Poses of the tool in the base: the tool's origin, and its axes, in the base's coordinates. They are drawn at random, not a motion.
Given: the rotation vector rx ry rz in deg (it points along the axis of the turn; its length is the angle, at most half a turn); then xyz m.
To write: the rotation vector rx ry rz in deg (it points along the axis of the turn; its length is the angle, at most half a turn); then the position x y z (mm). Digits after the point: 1 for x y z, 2 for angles.
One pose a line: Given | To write
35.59, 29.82, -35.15, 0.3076, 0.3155, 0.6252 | 35.59, 29.82, -35.15, 307.6, 315.5, 625.2
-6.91, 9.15, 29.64, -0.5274, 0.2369, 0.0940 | -6.91, 9.15, 29.64, -527.4, 236.9, 94.0
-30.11, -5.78, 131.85, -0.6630, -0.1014, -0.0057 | -30.11, -5.78, 131.85, -663.0, -101.4, -5.7
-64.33, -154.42, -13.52, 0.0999, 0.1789, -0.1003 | -64.33, -154.42, -13.52, 99.9, 178.9, -100.3
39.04, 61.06, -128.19, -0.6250, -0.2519, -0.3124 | 39.04, 61.06, -128.19, -625.0, -251.9, -312.4
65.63, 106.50, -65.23, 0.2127, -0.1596, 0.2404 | 65.63, 106.50, -65.23, 212.7, -159.6, 240.4
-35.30, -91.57, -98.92, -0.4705, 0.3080, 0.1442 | -35.30, -91.57, -98.92, -470.5, 308.0, 144.2
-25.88, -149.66, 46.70, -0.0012, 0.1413, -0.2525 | -25.88, -149.66, 46.70, -1.2, 141.3, -252.5
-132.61, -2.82, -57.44, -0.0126, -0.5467, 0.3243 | -132.61, -2.82, -57.44, -12.6, -546.7, 324.3
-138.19, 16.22, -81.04, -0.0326, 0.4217, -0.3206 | -138.19, 16.22, -81.04, -32.6, 421.7, -320.6
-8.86, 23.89, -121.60, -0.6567, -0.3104, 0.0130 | -8.86, 23.89, -121.60, -656.7, -310.4, 13.0
